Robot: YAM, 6 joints.
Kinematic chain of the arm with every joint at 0, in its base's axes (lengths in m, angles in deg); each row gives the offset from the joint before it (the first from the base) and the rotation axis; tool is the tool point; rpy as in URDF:
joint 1: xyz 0 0 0.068 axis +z
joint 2: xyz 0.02 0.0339 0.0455 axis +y
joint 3: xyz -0.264 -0.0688 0 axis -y
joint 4: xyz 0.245 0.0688 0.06 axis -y
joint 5: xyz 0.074 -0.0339 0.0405 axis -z
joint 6: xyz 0.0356 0 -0.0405 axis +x
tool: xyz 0 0 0 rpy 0 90 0
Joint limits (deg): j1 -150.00..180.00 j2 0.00..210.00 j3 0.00..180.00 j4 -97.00..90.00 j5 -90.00..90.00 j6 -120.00..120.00
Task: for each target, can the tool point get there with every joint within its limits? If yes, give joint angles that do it. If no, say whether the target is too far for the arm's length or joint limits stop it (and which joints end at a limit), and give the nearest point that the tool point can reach.
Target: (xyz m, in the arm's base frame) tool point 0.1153 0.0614 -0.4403
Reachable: no: joint limits stop it (at a limit: joint 2) | nearest point 0.1334 0.0710 -0.3670 | short by 0.076 m
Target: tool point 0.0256 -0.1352 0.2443
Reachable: yes | joints -65.30 59.81 43.59 -77.59 69.04 -48.94
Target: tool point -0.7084 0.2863 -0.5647
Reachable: no: too far | nearest point -0.4608 0.1862 -0.2817 | short by 0.389 m
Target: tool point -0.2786 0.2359 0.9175
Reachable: no: too far | nearest point -0.2036 0.1724 0.6886 | short by 0.249 m
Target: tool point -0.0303 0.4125 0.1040
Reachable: yes | joints 89.69 129.63 58.35 71.28 -66.05 -64.54
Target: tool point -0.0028 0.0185 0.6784
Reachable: yes | joints 47.23 59.91 116.50 11.79 -24.24 -28.24
